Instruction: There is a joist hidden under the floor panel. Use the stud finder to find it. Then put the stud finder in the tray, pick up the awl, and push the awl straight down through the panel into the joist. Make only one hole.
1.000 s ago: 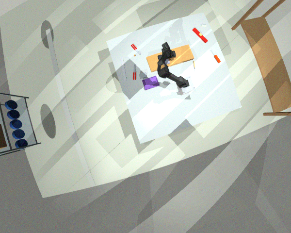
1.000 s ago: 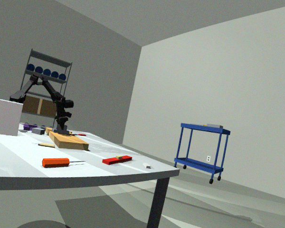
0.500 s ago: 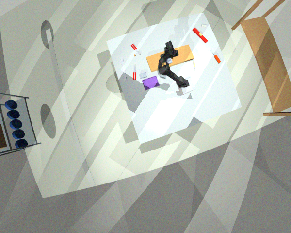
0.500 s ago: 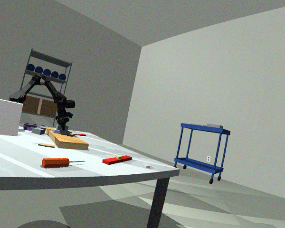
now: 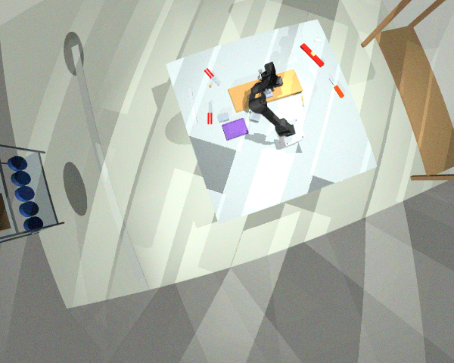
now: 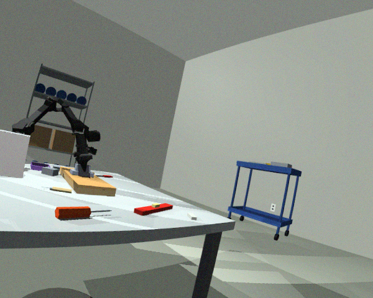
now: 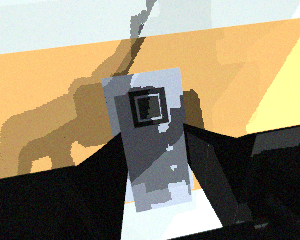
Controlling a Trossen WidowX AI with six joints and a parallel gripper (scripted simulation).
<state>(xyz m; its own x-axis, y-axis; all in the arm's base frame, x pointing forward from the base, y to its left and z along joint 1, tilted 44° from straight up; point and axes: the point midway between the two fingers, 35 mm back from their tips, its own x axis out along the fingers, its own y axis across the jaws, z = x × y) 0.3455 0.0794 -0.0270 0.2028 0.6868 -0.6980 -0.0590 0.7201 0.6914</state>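
Right now my gripper tip is 290 mm to the right of the purple tray, 220 mm past it and 50 mm above it. Round my gripper tip: grey stud finder (20 mm above, 10 mm ahead); awl (260 mm to the right, 170 mm behind, 60 mm below); red level (470 mm to the right, 210 mm ahead, 50 mm below).
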